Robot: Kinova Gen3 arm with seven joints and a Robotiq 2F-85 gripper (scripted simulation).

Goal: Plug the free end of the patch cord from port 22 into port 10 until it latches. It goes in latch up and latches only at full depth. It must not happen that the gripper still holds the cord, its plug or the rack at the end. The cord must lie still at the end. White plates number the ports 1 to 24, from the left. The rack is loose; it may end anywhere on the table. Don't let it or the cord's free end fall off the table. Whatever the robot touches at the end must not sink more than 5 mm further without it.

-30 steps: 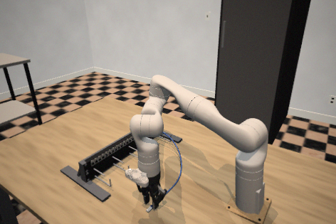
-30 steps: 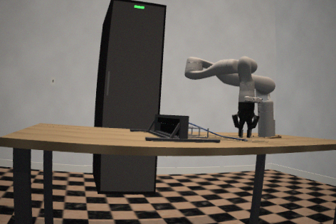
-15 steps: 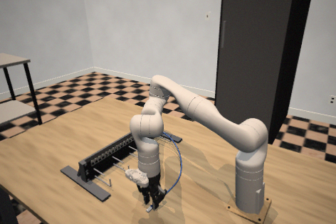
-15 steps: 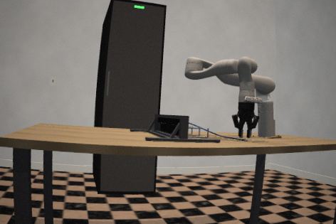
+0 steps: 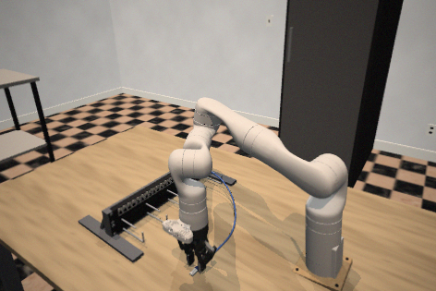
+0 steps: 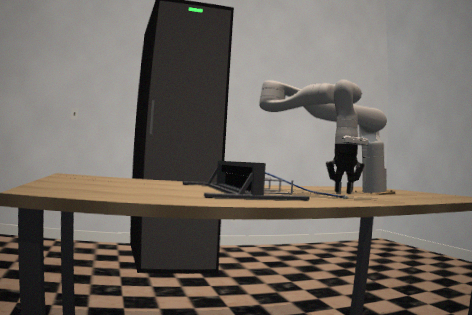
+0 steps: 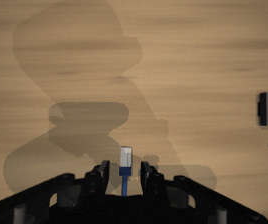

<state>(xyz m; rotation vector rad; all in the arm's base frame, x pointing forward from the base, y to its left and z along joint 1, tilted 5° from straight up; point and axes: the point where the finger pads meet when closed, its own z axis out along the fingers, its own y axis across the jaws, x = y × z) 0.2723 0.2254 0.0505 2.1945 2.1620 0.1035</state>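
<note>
Now: the plug 3 cm below my hand and 1 cm to the left of it.
</note>
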